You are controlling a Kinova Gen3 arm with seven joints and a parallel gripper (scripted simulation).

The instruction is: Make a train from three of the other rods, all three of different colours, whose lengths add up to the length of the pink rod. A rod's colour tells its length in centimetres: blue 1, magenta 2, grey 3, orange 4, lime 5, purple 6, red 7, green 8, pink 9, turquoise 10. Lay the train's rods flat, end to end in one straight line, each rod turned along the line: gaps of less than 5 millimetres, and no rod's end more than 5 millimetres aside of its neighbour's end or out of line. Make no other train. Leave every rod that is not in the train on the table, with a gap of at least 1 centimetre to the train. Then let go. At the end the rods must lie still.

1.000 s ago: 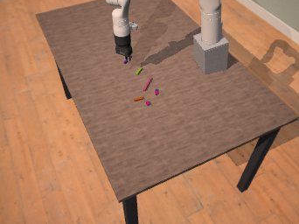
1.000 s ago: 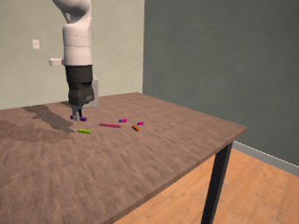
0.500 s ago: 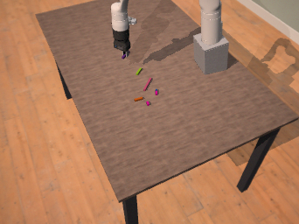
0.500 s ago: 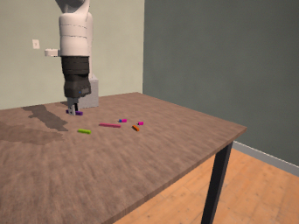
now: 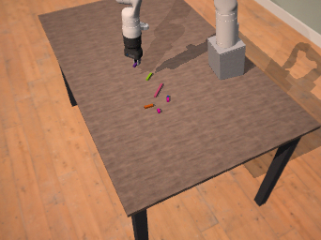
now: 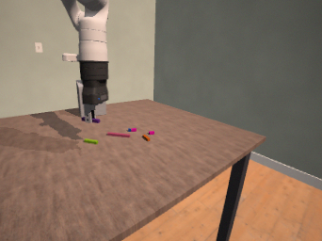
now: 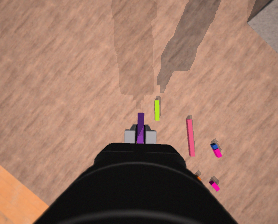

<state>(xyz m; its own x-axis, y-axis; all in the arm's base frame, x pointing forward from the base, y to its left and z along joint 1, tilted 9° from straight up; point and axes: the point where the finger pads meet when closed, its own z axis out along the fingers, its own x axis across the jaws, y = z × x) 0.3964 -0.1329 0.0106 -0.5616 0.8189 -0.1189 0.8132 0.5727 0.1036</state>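
My hand is 7 cm past the blue rod, 17 cm to the right of it and 11 cm above it. From my hand the other things lie so: purple rod: 1 cm below; pink rod: 5 cm behind, 12 cm to the left, 11 cm below; lime rod: 5 cm behind, 1 cm to the left, 11 cm below.
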